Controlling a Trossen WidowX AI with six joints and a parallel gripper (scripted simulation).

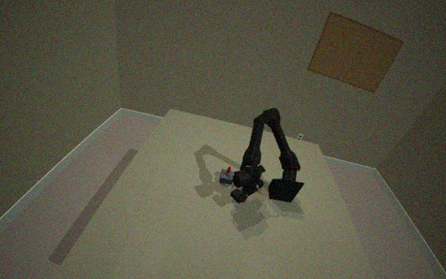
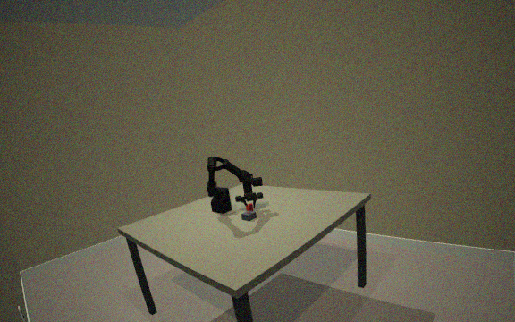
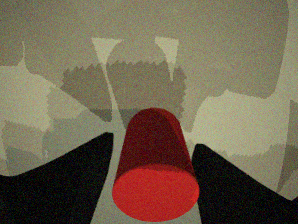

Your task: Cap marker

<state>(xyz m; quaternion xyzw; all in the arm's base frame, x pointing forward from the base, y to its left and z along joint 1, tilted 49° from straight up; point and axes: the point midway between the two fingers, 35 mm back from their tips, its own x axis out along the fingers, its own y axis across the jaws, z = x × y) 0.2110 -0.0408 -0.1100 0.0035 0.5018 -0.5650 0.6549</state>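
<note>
The red marker lies 13 cm to the right of my gripper tip, 8 cm ahead of it and 6 cm above it. The rest, counted from my gripper tip: holder block (13 cm to the right, 8 cm ahead, 1 cm above); then red cap (1 cm above).
</note>
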